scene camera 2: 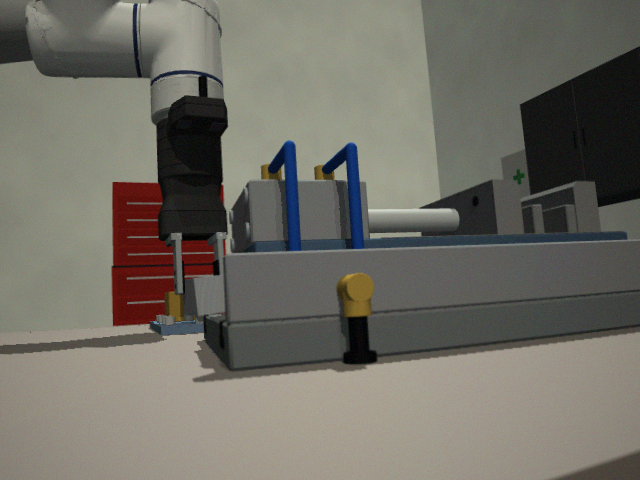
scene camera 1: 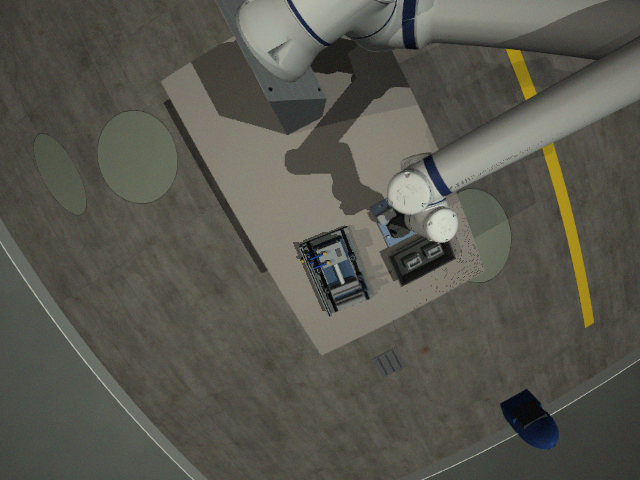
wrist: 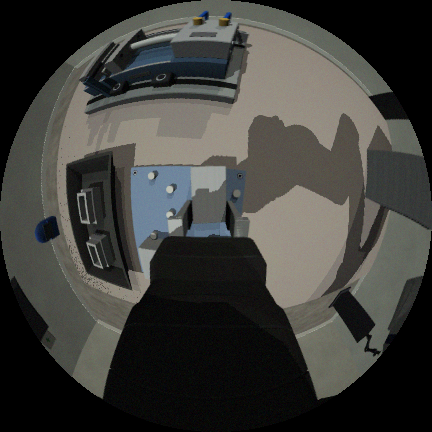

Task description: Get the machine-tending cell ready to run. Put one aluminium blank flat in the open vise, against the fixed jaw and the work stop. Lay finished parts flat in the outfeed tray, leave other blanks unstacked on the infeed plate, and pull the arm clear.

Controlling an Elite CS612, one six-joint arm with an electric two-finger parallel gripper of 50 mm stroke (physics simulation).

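Pixels of known places: gripper, fingertip midpoint: (scene camera 2: 200, 293) (scene camera 1: 390, 213) (wrist: 208, 208); arm's base, origin of the base link: (scene camera 1: 270, 44).
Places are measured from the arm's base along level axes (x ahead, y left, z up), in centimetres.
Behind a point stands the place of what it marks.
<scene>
My gripper (scene camera 1: 397, 225) (scene camera 2: 199, 284) {y 15.7, x 54.0, z -35.7 cm} (wrist: 208, 208) {y 15.7, x 54.0, z -35.7 cm} is shut on a grey aluminium blank (scene camera 2: 209, 295) {y 10.8, x 54.4, z -36.1 cm} (wrist: 209, 187) {y 13.1, x 54.2, z -34.1 cm}, low over the blue infeed plate (scene camera 1: 393, 239) {y 13.8, x 64.4, z -38.8 cm} (scene camera 2: 178, 327) {y 10.6, x 51.2, z -39.0 cm} (wrist: 141, 200) {y 16.2, x 64.3, z -38.8 cm}; I cannot tell whether the blank touches it. Another pale blank (wrist: 149, 256) {y 23.3, x 61.8, z -35.3 cm} stands at the plate's lower left in the wrist view, partly hidden by my gripper body. The vise (scene camera 1: 333, 254) {y -8.7, x 57.2, z -30.1 cm} (scene camera 2: 307, 211) {y -13.8, x 56.7, z -31.9 cm} (wrist: 205, 47) {y -4.8, x 56.8, z -31.6 cm} is open, with a white rod between its blocks. The dark outfeed tray (scene camera 1: 423, 273) {y 19.1, x 81.1, z -35.8 cm} (wrist: 118, 240) {y 22.7, x 68.5, z -36.9 cm} holds two pocketed finished parts, one (scene camera 1: 413, 262) {y 17.2, x 75.4, z -36.4 cm} (wrist: 92, 207) {y 17.3, x 73.4, z -36.3 cm} beside the other (scene camera 1: 434, 251) {y 26.3, x 75.0, z -36.3 cm} (wrist: 103, 250) {y 25.4, x 72.7, z -36.5 cm}.
A yellow block (scene camera 2: 174, 305) {y 21.6, x 51.6, z -36.9 cm} shows at the infeed plate, behind my gripper. Blue hoses (scene camera 2: 293, 206) {y -16.5, x 55.0, z -32.2 cm} (wrist: 204, 16) rise from the vise. A grey beam (scene camera 1: 297, 93) {y 0.8, x 12.2, z -0.6 cm} reaches over the table (scene camera 1: 248, 206) {y -29.3, x 30.2, z -39.6 cm}. A red tool chest (scene camera 2: 135, 253) stands in the background.
</scene>
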